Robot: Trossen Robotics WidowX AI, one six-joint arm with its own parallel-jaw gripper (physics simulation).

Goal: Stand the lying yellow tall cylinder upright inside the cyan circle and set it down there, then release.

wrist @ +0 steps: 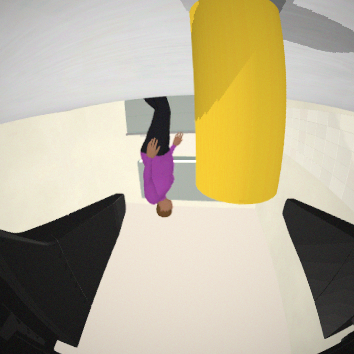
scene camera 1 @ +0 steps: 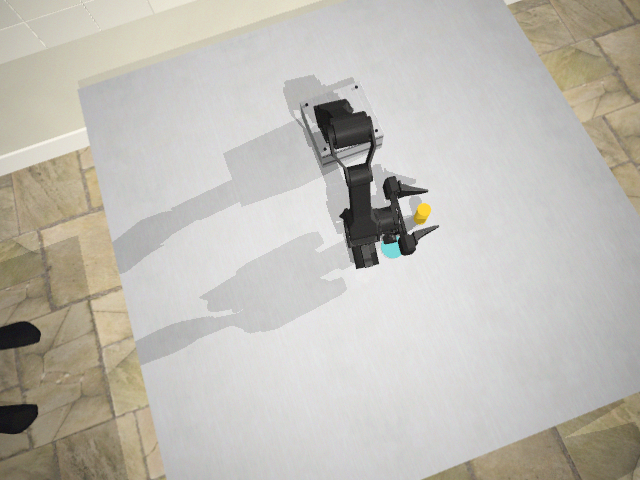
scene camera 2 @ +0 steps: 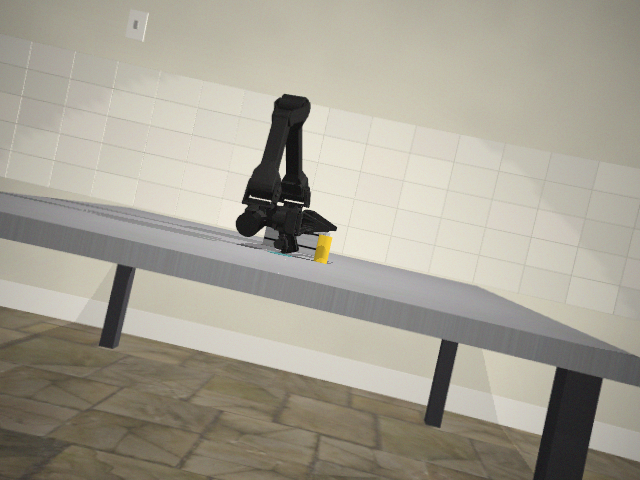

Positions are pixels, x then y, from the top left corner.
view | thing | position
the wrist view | gripper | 208,204
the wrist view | yellow tall cylinder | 239,79
